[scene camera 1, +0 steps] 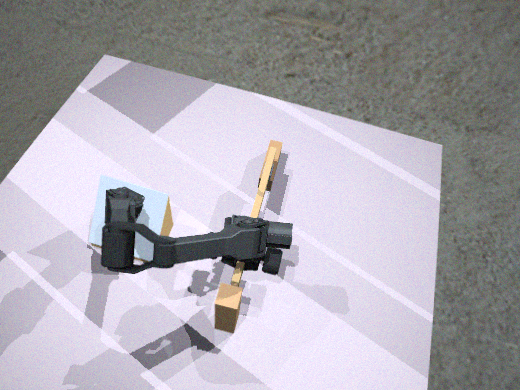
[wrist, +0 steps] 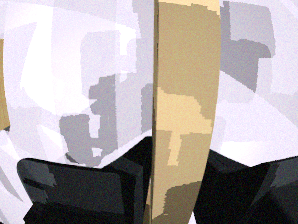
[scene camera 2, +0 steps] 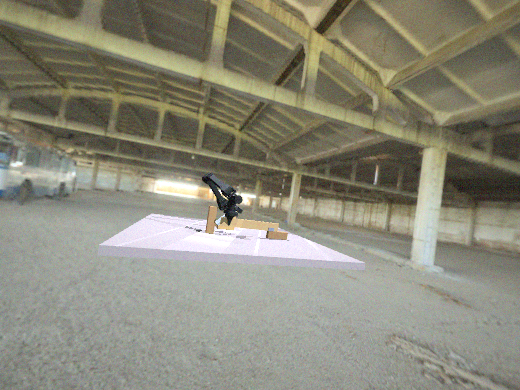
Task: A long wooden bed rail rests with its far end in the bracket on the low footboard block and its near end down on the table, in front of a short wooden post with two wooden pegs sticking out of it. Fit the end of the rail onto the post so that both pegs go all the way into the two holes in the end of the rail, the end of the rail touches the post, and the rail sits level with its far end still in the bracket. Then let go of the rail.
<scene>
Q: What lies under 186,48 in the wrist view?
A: A wooden rail.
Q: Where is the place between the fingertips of the gripper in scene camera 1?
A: At 240,267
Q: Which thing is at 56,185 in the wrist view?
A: The gripper.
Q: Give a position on a wooden rail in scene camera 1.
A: At 261,191
</scene>
